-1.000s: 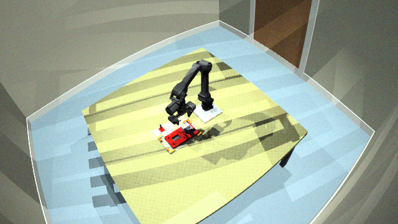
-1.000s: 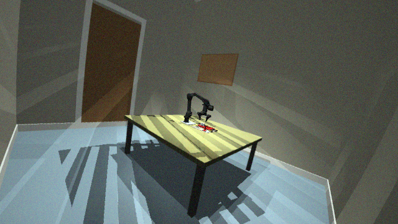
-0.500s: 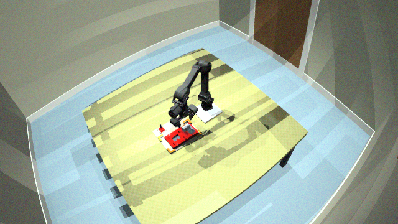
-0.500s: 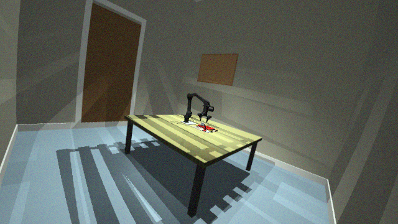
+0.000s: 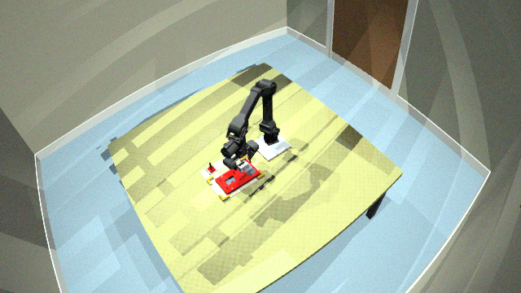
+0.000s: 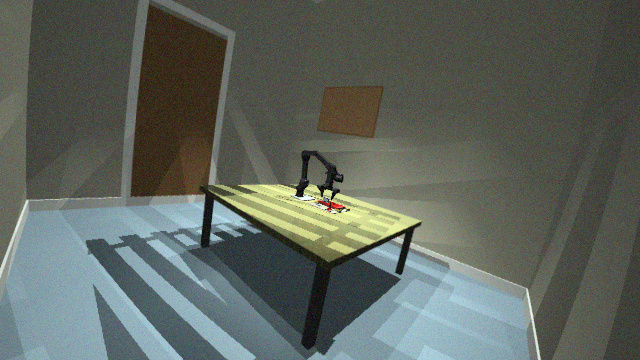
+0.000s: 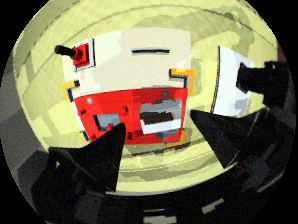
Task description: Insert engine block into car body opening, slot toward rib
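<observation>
Now: the grey engine block 10 mm below my gripper tip.
</observation>
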